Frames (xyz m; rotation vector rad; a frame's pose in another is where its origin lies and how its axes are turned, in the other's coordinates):
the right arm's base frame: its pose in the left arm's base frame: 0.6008 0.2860 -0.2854 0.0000 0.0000 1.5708
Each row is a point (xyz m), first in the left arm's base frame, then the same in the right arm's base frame.
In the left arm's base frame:
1: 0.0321 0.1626 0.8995
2: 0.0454 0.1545 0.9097
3: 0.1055 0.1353 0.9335
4: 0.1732 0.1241 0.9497
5: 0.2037 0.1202 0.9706
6: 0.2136 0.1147 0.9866
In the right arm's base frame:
1: -0.1234 0.5687 1.1849
2: -0.1315 0.5554 1.1951
3: -0.1507 0.4953 1.2189
4: -0.1619 0.4276 1.2351
5: -0.1658 0.3971 1.2560
6: -0.1713 0.3872 1.2720

